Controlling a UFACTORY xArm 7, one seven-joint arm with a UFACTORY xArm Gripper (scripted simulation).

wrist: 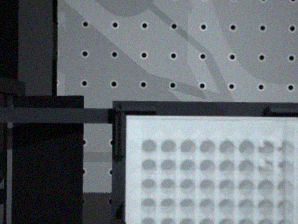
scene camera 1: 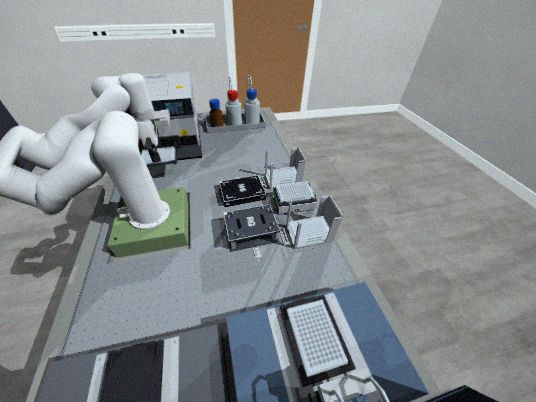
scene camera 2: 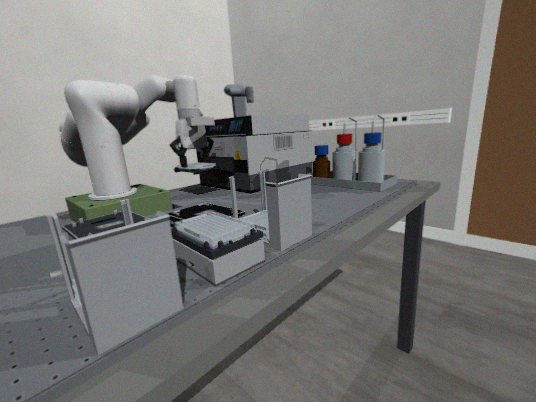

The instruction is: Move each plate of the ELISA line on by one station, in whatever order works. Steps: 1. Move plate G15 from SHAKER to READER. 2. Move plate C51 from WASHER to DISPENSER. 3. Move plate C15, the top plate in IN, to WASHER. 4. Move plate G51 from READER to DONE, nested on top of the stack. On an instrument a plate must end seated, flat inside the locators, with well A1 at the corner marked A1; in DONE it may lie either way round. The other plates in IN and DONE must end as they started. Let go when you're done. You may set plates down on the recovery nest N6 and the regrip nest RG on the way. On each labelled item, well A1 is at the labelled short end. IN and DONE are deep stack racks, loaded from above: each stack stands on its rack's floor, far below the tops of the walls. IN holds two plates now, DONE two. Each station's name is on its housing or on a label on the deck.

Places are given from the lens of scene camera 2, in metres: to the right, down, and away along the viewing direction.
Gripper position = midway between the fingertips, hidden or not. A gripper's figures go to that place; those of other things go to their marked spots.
gripper (scene camera 2: 195,165): -0.26, -0.13, 0.97
dark shaker (scene camera 2: 204,248): -0.09, 0.07, 0.39
